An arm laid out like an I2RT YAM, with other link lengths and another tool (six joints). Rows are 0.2 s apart.
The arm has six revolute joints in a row. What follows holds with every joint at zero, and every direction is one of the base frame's. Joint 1 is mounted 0.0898 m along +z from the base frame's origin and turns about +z. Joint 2 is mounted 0.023 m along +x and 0.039 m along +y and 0.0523 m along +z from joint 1 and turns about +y. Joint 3 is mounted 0.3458 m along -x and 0.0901 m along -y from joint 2 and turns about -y. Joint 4 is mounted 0.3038 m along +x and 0.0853 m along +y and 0.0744 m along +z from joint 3 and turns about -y. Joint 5 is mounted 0.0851 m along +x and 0.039 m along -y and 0.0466 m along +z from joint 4 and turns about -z. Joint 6 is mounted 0.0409 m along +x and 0.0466 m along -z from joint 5 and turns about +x. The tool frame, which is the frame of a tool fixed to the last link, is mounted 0.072 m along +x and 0.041 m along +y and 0.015 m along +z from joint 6; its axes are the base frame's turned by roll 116.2, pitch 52.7 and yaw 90 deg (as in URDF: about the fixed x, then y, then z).
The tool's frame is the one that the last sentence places.
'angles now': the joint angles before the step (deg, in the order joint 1, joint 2, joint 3, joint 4, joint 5, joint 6). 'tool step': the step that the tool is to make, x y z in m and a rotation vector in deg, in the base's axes. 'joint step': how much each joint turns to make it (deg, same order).
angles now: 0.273, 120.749, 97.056, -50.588, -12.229, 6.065
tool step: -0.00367, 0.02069, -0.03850, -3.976, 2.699, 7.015
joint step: 2.383, 3.605, -0.001, -0.240, 2.689, -5.529
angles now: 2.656, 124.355, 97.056, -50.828, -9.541, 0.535
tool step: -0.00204, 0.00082, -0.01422, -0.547, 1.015, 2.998
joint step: 0.000, 1.443, -0.001, -0.109, -0.087, -3.081
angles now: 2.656, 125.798, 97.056, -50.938, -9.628, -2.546
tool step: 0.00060, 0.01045, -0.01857, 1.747, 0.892, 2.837
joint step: 0.611, 2.208, -0.043, 1.093, -2.142, -1.924
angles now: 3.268, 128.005, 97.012, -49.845, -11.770, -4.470
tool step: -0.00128, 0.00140, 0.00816, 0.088, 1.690, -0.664
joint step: 0.153, 0.088, 1.881, -3.301, -0.065, 0.853
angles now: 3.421, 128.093, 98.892, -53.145, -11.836, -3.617
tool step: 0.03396, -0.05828, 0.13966, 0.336, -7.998, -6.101
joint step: -5.727, -1.335, 22.225, -15.473, -0.175, 0.437
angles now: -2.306, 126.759, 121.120, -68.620, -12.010, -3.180
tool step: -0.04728, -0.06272, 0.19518, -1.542, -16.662, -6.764
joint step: -6.644, -6.773, 22.780, -12.789, -0.022, 0.197
